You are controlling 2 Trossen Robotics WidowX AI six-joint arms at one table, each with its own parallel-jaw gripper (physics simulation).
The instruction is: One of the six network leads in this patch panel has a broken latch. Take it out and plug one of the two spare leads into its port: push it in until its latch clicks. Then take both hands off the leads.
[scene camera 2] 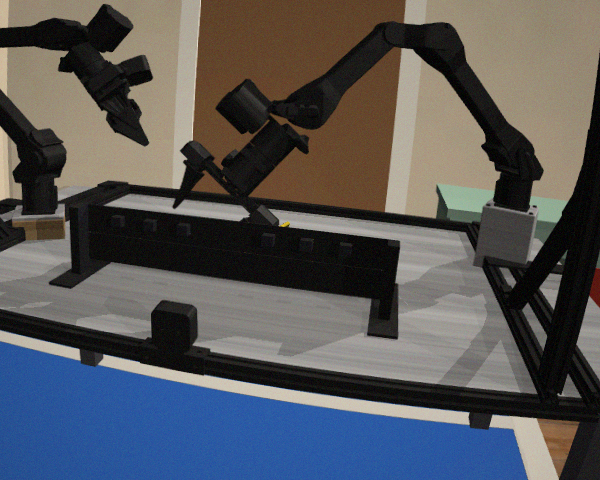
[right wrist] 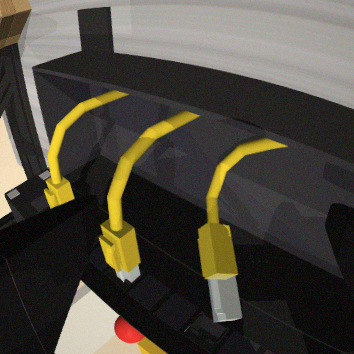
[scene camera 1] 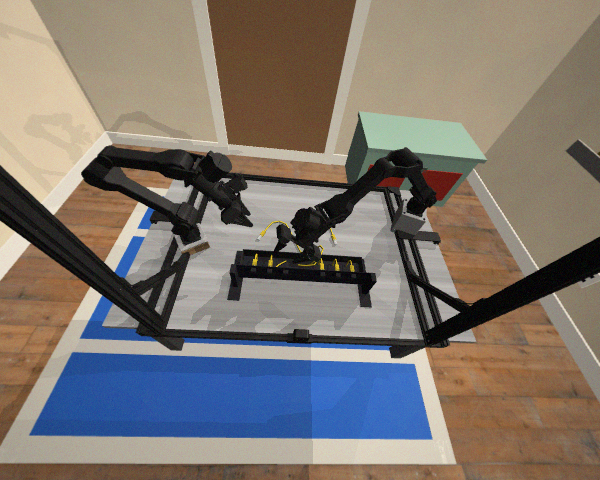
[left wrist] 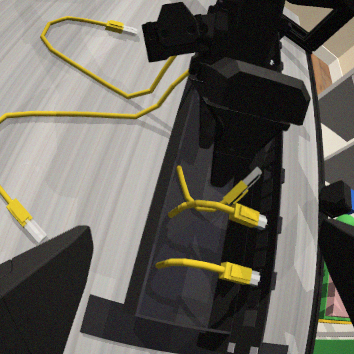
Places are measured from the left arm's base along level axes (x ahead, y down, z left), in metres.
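Pixels of known places: left gripper, fingertip midpoint: (scene camera 2: 143, 136) (scene camera 1: 251, 220) (left wrist: 209, 236); right gripper, fingertip midpoint: (right wrist: 219, 212) (scene camera 1: 283, 257) (left wrist: 208, 163); left arm's base, origin of the base link: (scene camera 2: 39, 210) (scene camera 1: 190, 236); right arm's base, origin of the base link: (scene camera 2: 512, 206) (scene camera 1: 414, 209).
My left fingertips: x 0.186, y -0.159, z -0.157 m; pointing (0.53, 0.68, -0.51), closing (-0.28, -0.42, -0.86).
For each thing: its middle in the pictures, then the offset to it from my left fingertips. "pt": a spot on its surface instead.
- patch panel, body centre: (left wrist: 238, 131) (scene camera 2: 229, 252) (scene camera 1: 303, 271) dx +0.108, dy +0.148, dz -0.178 m
- small black block, surface spot: (scene camera 2: 174, 325) (scene camera 1: 302, 338) pt dx -0.012, dy +0.165, dz -0.369 m
The patch panel (scene camera 1: 345, 276) (scene camera 2: 225, 260) (left wrist: 150, 325) (right wrist: 175, 70) stands on the table. Two plugged leads show in the right wrist view, a near one (right wrist: 120, 247) and a far one (right wrist: 60, 192). Beside them one lead (right wrist: 217, 250) (left wrist: 235, 192) hangs with its clear plug out of the port row; its latch cannot be made out. One spare lead (scene camera 1: 260, 235) (left wrist: 20, 212) lies behind the panel at left, the other (scene camera 1: 333, 237) (left wrist: 115, 25) farther right. My right gripper (scene camera 1: 294, 253) (scene camera 2: 225, 214) is open over the panel, around but not gripping the unplugged lead. My left gripper (scene camera 1: 243, 221) (scene camera 2: 131, 134) is open, raised behind the panel's left end.
A black frame rail runs round the table, with a small black block (scene camera 1: 301, 335) (scene camera 2: 174, 325) at the front. My right arm reaches across the panel's right half. The spare leads' yellow cables bend behind the panel. A green cabinet (scene camera 1: 425, 135) stands beyond the table at back right.
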